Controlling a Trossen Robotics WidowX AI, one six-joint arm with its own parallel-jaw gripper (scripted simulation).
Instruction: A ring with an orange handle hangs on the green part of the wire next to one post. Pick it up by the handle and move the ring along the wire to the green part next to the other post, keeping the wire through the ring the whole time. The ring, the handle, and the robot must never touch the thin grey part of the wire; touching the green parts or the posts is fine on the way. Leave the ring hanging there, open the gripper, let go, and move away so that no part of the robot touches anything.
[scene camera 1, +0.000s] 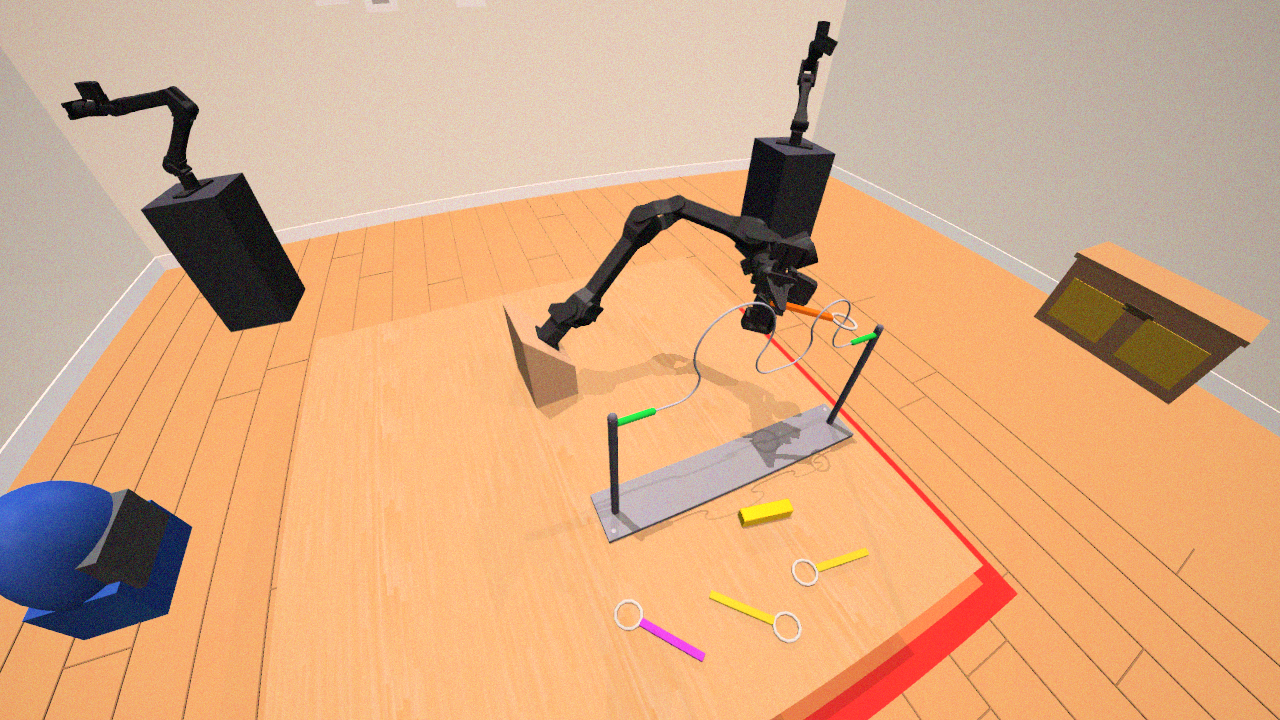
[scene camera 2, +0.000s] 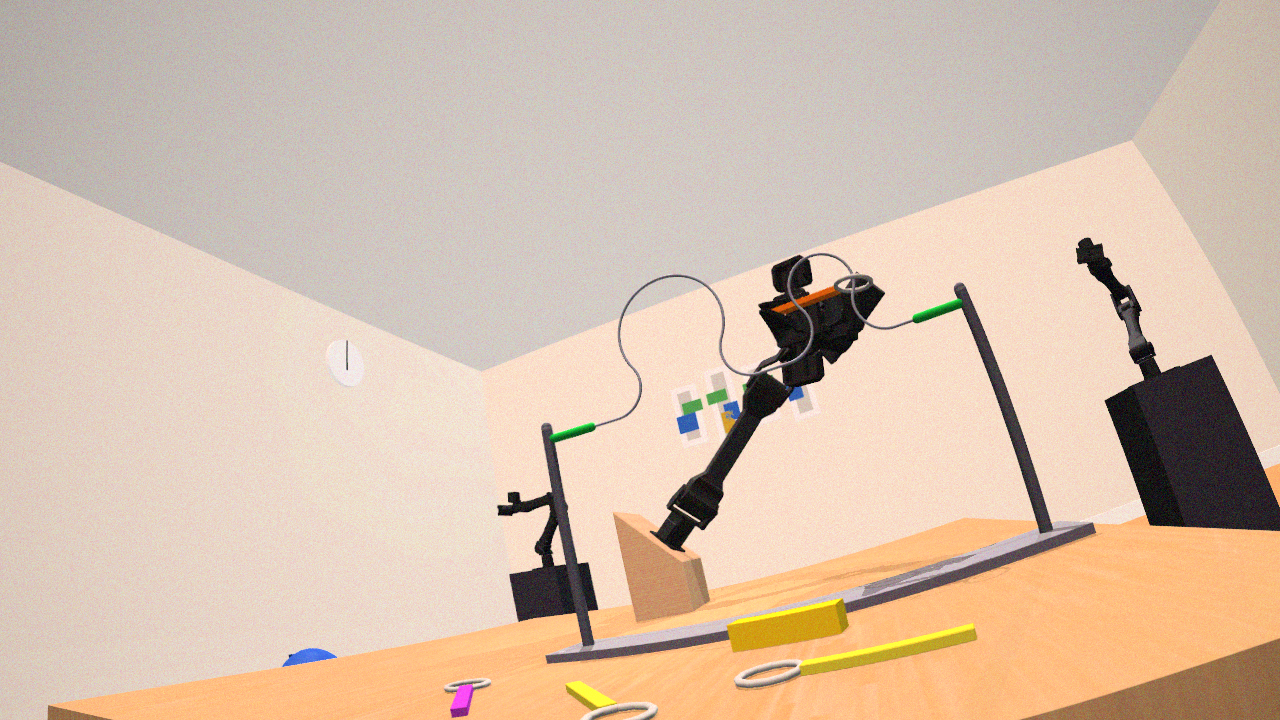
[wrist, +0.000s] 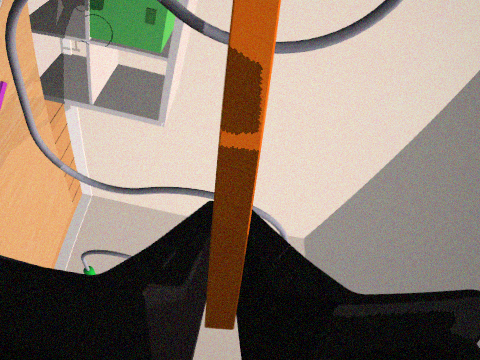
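Observation:
There's a magenta-handled ring (scene camera 1: 644, 623) that I can see, and a yellow block (scene camera 2: 824, 619) too. I also see the block (scene camera 1: 767, 512), but in the wrist view the block is out of frame. As for my gripper (scene camera 2: 760, 307), I see the gripper (scene camera 1: 781, 313) as well, and again the gripper (wrist: 226, 213).

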